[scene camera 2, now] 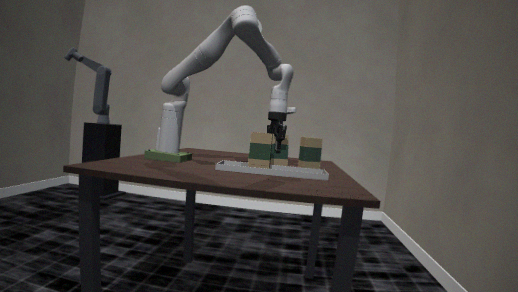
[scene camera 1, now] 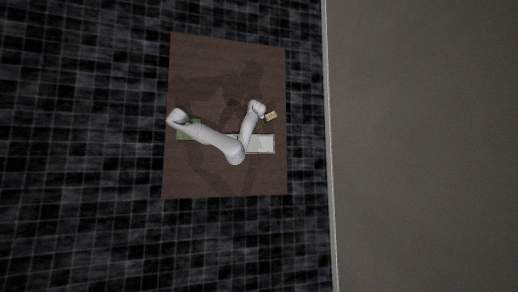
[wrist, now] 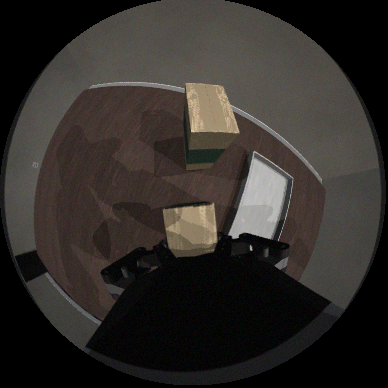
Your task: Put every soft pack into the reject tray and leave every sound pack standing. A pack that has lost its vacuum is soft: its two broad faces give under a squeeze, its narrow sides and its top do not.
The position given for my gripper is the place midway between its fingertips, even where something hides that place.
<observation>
In view: my gripper [wrist: 191, 239] and a reject tray [scene camera 2: 298, 172].
The reject tray also shows in the wrist view [wrist: 260, 208].
</observation>
